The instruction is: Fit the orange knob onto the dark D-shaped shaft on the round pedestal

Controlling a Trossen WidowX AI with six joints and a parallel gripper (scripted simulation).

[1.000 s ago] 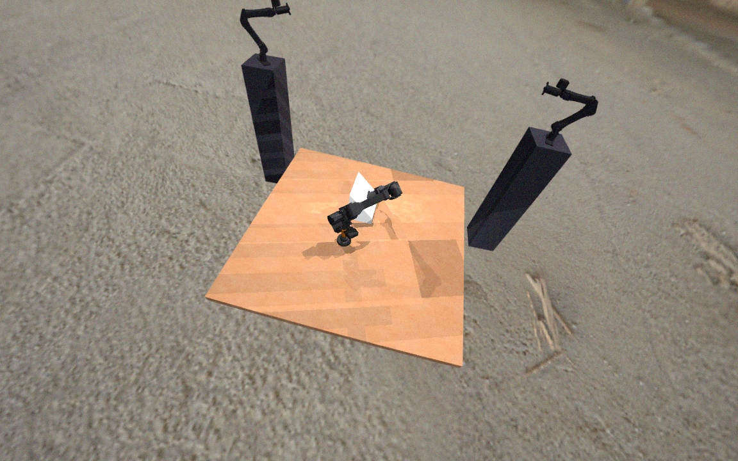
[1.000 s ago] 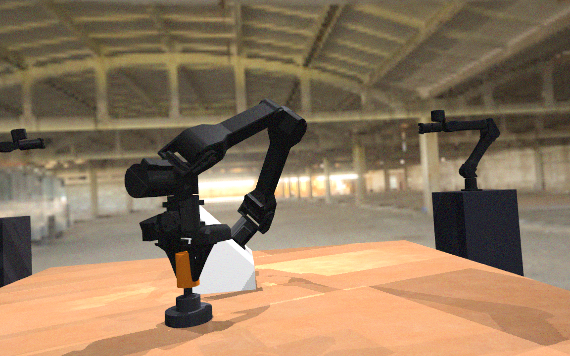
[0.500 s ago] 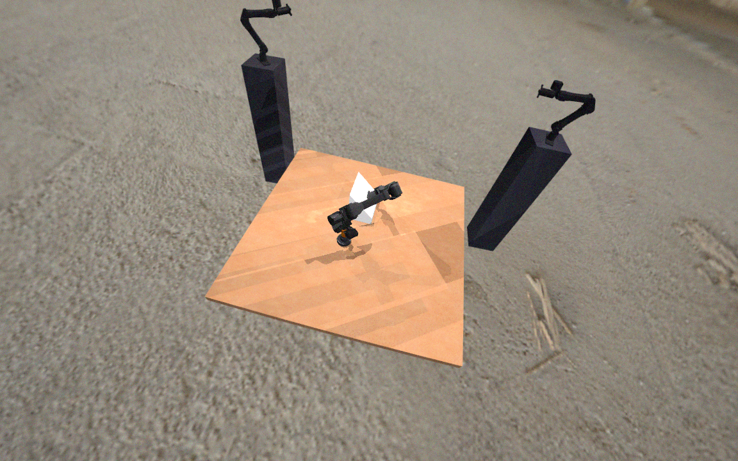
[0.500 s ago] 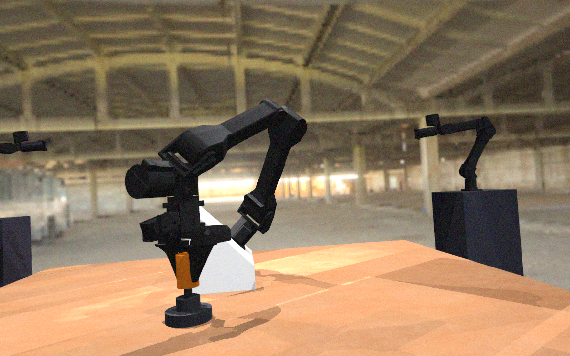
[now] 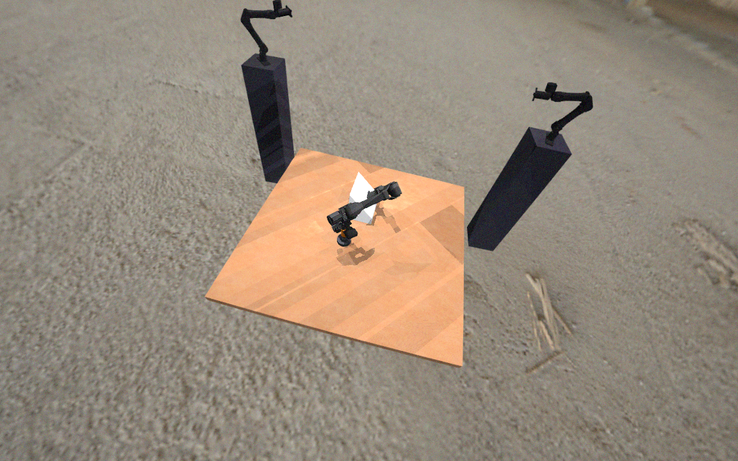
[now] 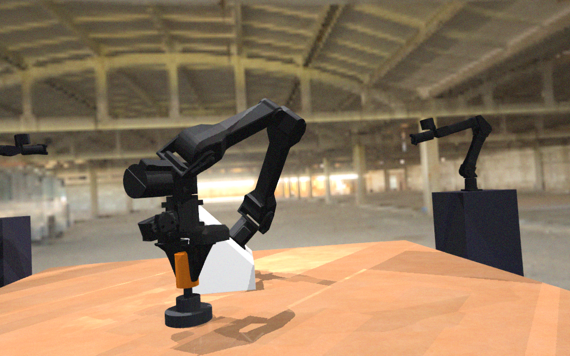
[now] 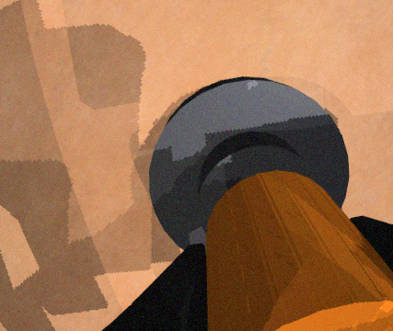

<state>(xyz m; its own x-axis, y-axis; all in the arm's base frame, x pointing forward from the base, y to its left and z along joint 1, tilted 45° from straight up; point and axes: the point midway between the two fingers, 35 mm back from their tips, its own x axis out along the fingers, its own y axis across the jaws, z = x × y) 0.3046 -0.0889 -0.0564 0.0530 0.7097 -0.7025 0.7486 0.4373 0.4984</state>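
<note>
Right now the knob is 20 mm above my gripper tip. The rest, counted from my gripper tip: pedestal: 40 mm below.
</note>
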